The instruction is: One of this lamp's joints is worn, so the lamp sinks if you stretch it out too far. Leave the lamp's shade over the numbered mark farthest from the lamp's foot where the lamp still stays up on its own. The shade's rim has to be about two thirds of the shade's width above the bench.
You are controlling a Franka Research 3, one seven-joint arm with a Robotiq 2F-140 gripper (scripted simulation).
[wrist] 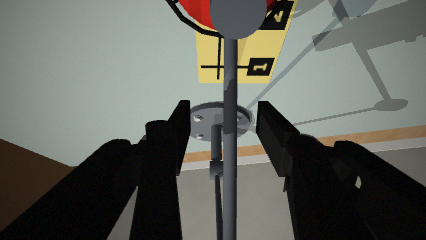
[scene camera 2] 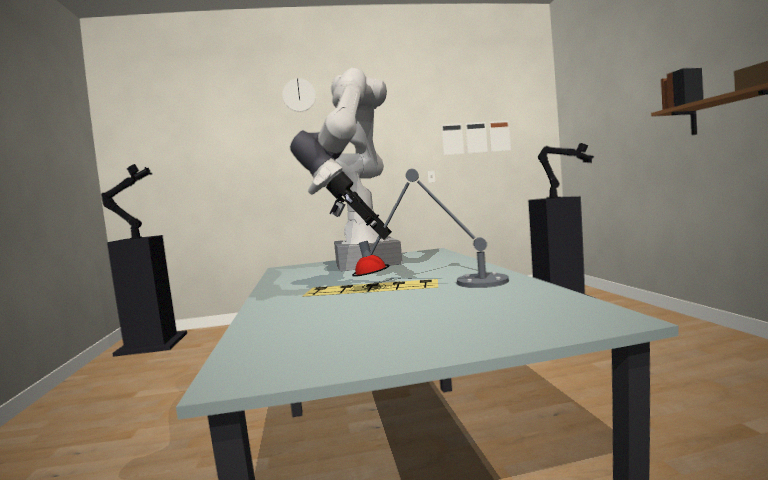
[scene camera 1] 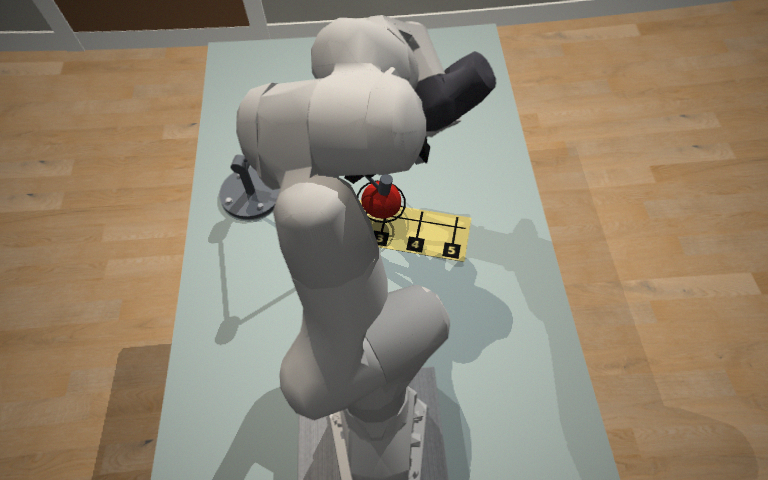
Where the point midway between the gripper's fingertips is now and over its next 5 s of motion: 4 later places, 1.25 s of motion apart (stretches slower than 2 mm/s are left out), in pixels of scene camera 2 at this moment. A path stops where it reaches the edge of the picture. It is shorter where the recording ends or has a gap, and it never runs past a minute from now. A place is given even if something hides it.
My gripper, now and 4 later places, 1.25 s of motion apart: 388,235; 368,213; 358,202; 366,200; 379,223
